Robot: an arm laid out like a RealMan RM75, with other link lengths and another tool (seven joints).
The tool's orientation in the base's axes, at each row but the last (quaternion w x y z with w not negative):
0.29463, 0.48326, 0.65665, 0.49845
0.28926, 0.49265, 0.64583, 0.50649
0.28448, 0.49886, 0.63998, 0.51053
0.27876, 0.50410, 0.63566, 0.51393
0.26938, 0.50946, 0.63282, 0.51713
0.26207, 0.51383, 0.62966, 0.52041
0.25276, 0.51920, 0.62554, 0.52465
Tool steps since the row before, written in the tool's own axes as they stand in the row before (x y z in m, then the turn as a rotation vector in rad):
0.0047, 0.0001, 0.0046, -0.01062, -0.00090, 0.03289
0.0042, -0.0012, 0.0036, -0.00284, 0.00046, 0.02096
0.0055, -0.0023, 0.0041, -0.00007, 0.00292, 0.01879
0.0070, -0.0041, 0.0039, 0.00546, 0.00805, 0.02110
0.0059, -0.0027, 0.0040, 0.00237, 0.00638, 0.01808
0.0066, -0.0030, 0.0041, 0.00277, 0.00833, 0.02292
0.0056, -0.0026, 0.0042, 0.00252, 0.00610, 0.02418
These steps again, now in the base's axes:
0.0023, 0.0061, -0.0010, 0.03208, 0.00227, -0.01269
0.0013, 0.0052, -0.0018, 0.01944, 0.00510, -0.00662
0.0009, 0.0067, -0.0027, 0.01745, 0.00682, -0.00323
-0.0004, 0.0081, -0.0039, 0.01943, 0.01263, 0.00174
0.0005, 0.0071, -0.0027, 0.01723, 0.00872, 0.00058
0.0002, 0.0079, -0.0027, 0.02201, 0.01082, 0.00091
0.0008, 0.0070, -0.0025, 0.02232, 0.01128, -0.00160

